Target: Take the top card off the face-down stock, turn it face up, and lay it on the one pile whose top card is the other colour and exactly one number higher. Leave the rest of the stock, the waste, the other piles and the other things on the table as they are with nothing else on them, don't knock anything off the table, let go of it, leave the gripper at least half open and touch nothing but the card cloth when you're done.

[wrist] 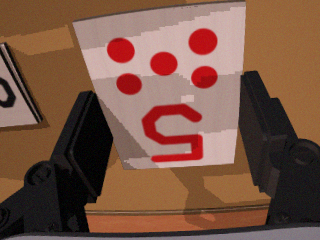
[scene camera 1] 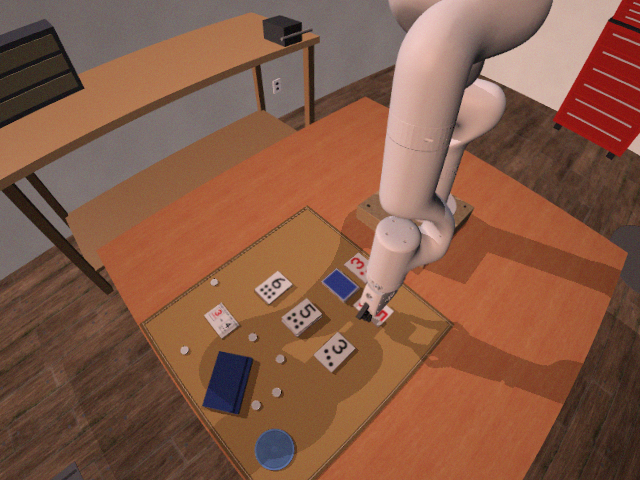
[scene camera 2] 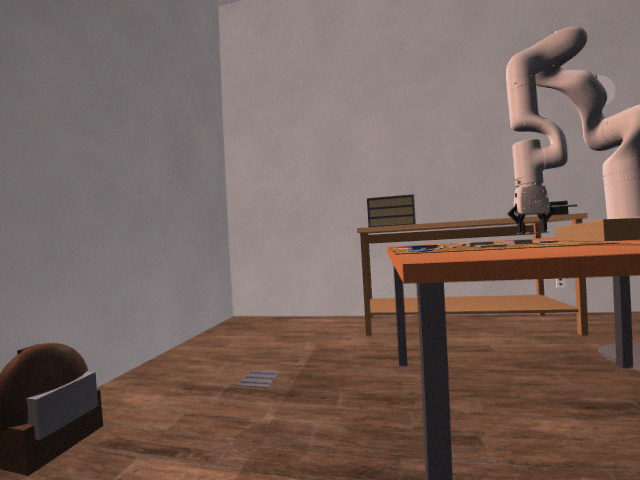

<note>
In view: the gripper (scene camera 2: 532,233) and a card cloth (scene camera 1: 320,410).
The gripper is seen too in the wrist view (wrist: 170,105) and in scene camera 1 (scene camera 1: 373,309). The card cloth shows as well in the wrist view (wrist: 47,53).
</note>
